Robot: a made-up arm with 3 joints. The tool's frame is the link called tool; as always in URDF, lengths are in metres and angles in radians. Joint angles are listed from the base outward.
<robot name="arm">
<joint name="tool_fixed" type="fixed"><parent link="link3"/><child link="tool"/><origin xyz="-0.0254 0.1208 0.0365"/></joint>
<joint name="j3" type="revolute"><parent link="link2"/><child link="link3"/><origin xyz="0.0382 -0.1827 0.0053"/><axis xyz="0 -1 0"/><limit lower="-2.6" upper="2.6"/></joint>
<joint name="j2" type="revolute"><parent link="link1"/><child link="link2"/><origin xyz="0.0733 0.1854 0.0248"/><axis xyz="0 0 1"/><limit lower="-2.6" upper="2.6"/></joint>
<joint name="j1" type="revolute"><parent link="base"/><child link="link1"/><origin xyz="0 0 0.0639"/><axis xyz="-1 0 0"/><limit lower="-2.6" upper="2.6"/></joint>
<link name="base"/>
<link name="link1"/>
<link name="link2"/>
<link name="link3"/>
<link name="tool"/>
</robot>
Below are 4 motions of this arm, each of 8 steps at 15 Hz.
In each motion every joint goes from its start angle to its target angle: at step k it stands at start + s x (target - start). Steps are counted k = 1, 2, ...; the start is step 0. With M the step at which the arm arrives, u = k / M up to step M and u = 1 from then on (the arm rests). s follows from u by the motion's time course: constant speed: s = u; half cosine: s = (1 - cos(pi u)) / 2; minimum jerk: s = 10 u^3 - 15 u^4 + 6 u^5.
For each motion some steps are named. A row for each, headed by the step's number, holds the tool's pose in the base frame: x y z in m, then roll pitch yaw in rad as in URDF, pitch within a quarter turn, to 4 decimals.
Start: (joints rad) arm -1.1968 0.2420 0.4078
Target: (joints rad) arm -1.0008 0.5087 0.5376
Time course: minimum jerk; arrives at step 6
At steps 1, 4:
1: 0.0890 -0.0029 0.2003 1.3016 -0.3690 -0.3131
4: 0.0988 0.0223 0.2002 1.2526 -0.6138 -0.2842

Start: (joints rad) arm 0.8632 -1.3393 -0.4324
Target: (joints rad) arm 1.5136 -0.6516 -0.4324
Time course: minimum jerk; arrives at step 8
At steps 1, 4, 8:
1: 0.0205 0.1472 0.0032 -0.2029 -0.4188 -1.3298
4: 0.0379 0.1156 -0.0256 -0.6493 -0.5828 -0.9376
8: 0.0600 0.0805 -0.0494 -1.2033 -0.5536 -0.5572

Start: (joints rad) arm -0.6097 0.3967 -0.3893
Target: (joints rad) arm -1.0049 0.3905 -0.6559
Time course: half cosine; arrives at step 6
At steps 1, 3, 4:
1: 0.1243 0.0685 0.2061 0.5839 0.1082 0.5509
3: 0.1288 0.0440 0.2175 0.7354 0.1052 0.6356
4: 0.1315 0.0292 0.2220 0.8191 0.0929 0.6894

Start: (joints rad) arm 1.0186 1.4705 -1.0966
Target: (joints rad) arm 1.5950 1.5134 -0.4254
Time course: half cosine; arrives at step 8
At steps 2, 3, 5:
2: 0.1401 0.1693 -0.1133 -2.9764 1.0361 -1.4708
3: 0.1394 0.1520 -0.1239 -2.9779 1.0512 -1.4603
5: 0.1378 0.1074 -0.1423 -2.9909 1.0876 -1.4480

